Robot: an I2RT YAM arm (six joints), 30 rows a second.
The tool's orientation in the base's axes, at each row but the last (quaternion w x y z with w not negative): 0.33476 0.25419 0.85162 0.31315; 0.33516 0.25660 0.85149 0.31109; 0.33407 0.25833 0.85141 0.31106; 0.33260 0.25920 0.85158 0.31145; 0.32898 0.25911 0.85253 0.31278; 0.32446 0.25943 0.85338 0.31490; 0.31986 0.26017 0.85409 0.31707; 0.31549 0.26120 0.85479 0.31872; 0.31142 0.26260 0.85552 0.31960; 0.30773 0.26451 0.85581 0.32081; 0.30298 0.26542 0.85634 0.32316; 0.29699 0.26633 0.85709 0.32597; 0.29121 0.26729 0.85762 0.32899
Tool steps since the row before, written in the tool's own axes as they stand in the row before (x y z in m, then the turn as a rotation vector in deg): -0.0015 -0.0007 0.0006 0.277 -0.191 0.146; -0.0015 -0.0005 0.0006 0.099 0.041 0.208; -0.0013 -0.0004 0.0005 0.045 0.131 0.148; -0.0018 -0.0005 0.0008 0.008 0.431 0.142; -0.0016 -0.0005 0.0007 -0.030 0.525 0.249; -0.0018 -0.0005 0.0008 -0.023 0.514 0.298; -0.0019 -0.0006 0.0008 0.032 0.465 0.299; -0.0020 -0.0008 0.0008 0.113 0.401 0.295; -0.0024 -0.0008 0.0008 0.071 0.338 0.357; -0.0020 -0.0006 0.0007 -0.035 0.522 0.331; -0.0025 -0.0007 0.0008 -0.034 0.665 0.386; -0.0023 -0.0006 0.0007 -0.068 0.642 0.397; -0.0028 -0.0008 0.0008 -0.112 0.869 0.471
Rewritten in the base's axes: 0.0013 -0.0012 -0.0002 -0.115 0.102 -0.333; 0.0013 -0.0011 -0.0001 0.098 0.166 -0.133; 0.0011 -0.0009 0.0000 0.109 0.170 -0.013; 0.0016 -0.0012 -0.0001 0.199 0.346 0.217; 0.0014 -0.0011 -0.0001 0.323 0.423 0.235; 0.0016 -0.0012 -0.0001 0.351 0.438 0.196; 0.0017 -0.0013 -0.0002 0.304 0.441 0.139; 0.0017 -0.0015 -0.0003 0.232 0.450 0.066; 0.0020 -0.0018 -0.0002 0.287 0.405 -0.001; 0.0017 -0.0014 -0.0001 0.387 0.447 0.184; 0.0021 -0.0018 -0.0001 0.462 0.562 0.252; 0.0019 -0.0016 -0.0001 0.486 0.529 0.241; 0.0023 -0.0020 -0.0002 0.627 0.676 0.373
